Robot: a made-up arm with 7 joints.
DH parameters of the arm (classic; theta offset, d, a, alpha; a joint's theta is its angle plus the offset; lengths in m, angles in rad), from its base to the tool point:
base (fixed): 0 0.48 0 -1.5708
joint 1: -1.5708 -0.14 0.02 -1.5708
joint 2: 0 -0.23 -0.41 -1.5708
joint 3: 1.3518 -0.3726 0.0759 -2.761
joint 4: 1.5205 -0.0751 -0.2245 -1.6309
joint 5: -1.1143 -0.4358 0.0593 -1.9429
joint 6: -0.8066 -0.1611 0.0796 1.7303
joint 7: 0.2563 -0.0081 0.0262 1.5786
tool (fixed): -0.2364 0.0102 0 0
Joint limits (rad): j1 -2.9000..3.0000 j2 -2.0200..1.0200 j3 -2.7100..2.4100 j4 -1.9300..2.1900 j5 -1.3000..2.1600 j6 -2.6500..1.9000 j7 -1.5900..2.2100
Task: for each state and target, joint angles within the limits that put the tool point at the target. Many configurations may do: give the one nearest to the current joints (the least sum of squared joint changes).
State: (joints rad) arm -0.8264 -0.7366 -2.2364 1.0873 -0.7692 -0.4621 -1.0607
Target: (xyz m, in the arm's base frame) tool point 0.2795 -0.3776 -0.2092
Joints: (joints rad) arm -0.0037 -1.0142 -2.7100 1.6297 -0.7232 -0.4884 -1.0538
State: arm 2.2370 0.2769 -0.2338 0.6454 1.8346 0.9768 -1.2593
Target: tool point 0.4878 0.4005 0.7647
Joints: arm 2.4533 0.3554 -0.0607 0.7598 1.4616 1.0878 -1.2725
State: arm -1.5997 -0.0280 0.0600 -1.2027 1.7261 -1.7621 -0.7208
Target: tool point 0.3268 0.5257 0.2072
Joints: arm -1.3345 0.6124 0.1878 -1.4686 1.7840 -1.5976 -0.7094
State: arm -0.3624 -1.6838 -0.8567 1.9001 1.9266 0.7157 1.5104
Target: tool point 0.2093 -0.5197 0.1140
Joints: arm -0.2249 -1.6863 -0.9948 2.0347 1.8010 0.7473 1.5121
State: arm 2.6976 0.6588 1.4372 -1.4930 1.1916 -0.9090 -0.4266
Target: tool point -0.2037 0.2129 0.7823
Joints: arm 2.6884 0.0763 1.5392 -1.5060 1.2707 -0.9177 -0.3809
